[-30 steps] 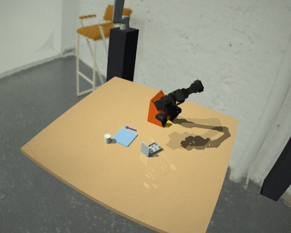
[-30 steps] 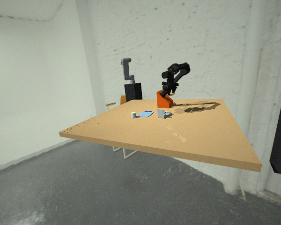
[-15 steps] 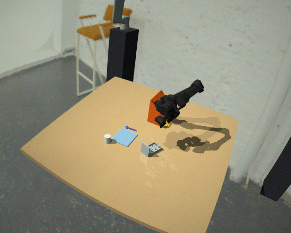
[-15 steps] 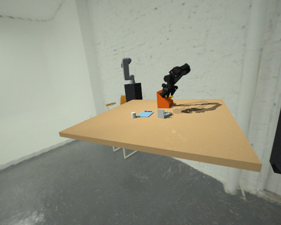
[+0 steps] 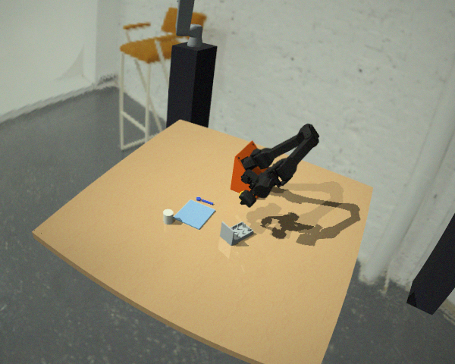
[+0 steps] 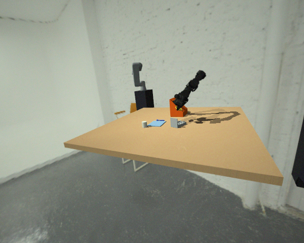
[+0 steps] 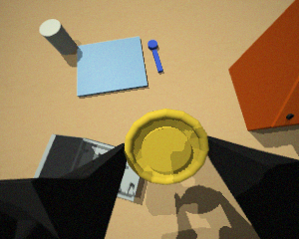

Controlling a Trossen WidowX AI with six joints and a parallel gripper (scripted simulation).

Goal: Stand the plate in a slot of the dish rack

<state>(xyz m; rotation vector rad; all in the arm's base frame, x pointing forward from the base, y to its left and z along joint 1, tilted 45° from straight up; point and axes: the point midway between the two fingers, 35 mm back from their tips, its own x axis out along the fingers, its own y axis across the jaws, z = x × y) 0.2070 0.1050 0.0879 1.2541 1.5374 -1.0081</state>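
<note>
Now: gripper tip 100 mm above the grey dish rack, 90 mm short of it and 40 mm to the right of it. The rest, counted from my gripper tip: light blue mat 180 mm to the right, 120 mm below, 100 mm ahead; yellow plate 10 mm above; blue spoon 210 mm to the right, 120 mm below.
</note>
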